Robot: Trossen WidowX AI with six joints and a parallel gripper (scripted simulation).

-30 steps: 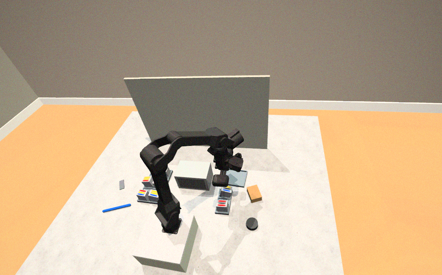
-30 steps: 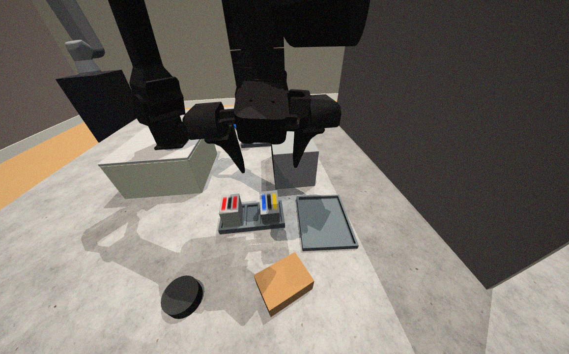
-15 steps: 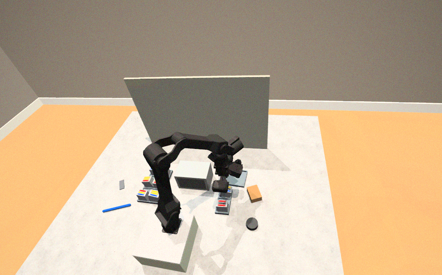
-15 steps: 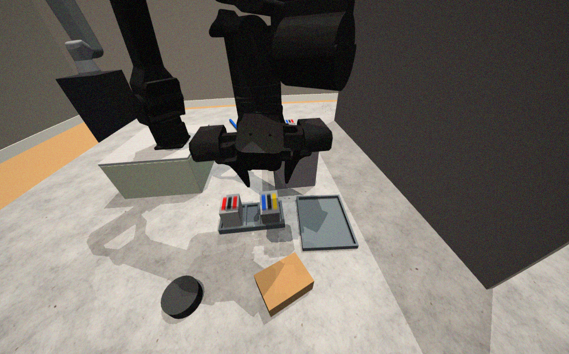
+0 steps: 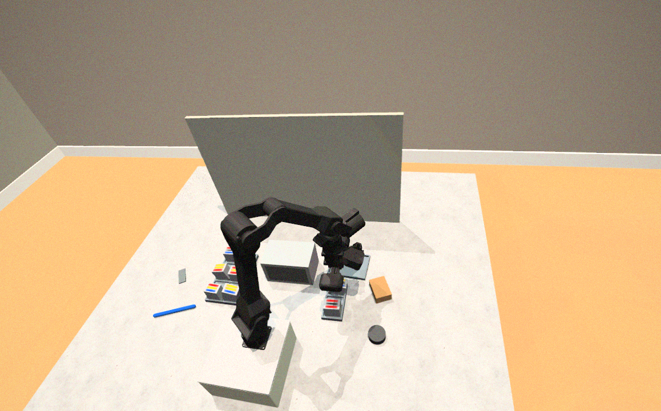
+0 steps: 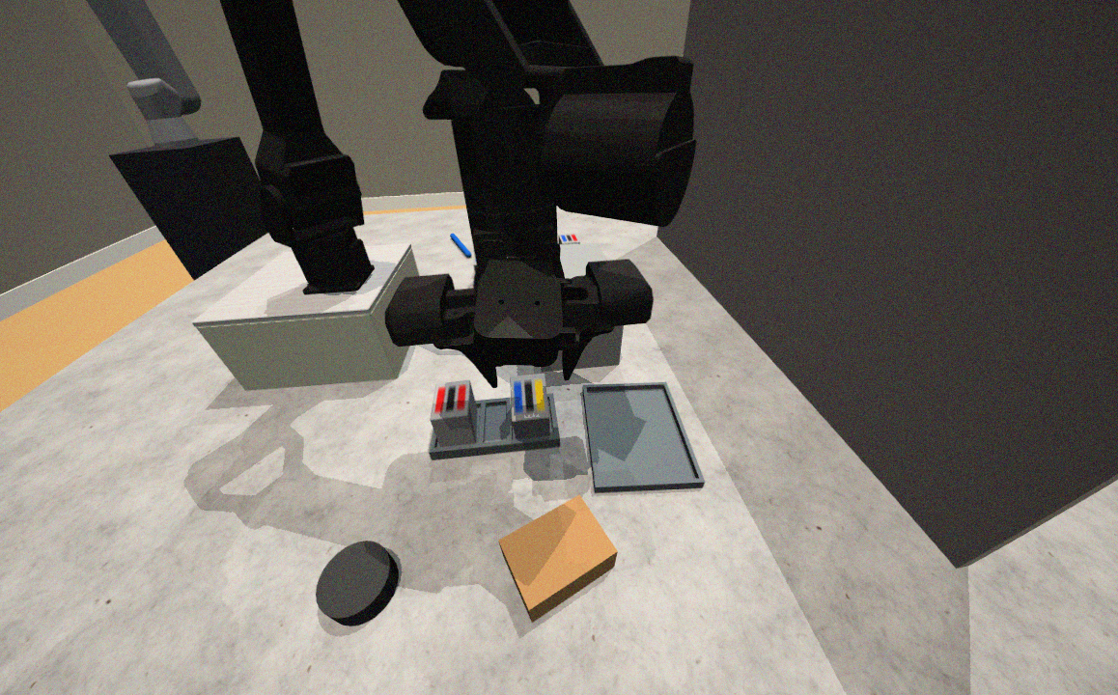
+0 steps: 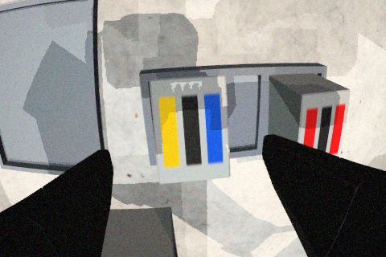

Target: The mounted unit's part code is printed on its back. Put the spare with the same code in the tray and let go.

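My gripper tip is 30 mm above the spare. The rest, counted from my gripper tip: dark rack: 40 mm behind, 10 mm to the left, 70 mm below; then mounted grey unit: 60 mm ahead, 180 mm to the left, 20 mm below; then grey tray: 100 mm ahead, 10 mm to the right, 70 mm below.
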